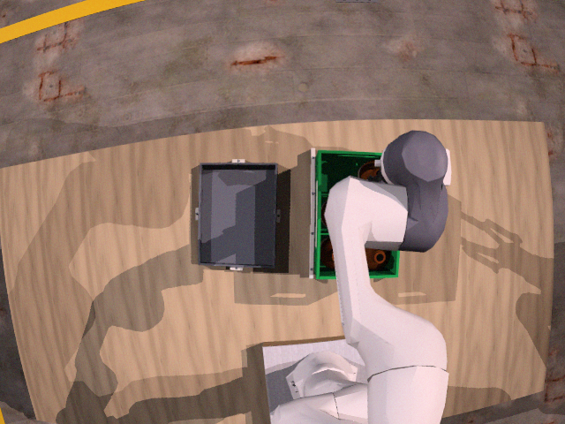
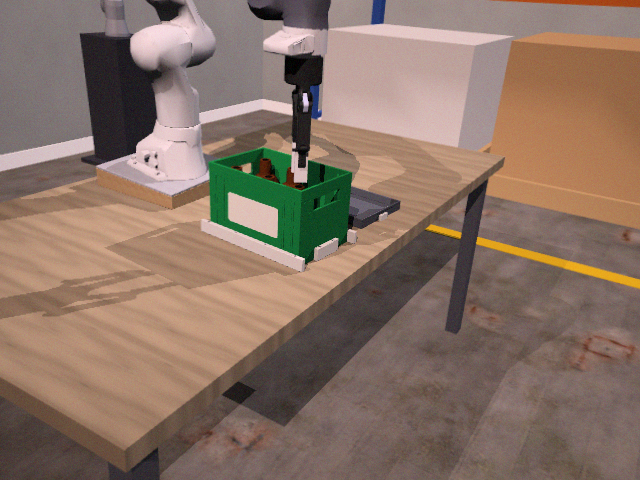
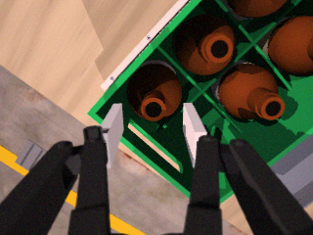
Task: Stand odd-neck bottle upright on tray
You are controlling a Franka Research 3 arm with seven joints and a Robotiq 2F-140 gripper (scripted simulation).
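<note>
Right now my hand is 130 mm above the brown bottle. Also, from my hand: dark grey tray 60 mm behind, 330 mm to the left, 200 mm below; then green crate 80 mm behind, 60 mm to the left, 130 mm below.
</note>
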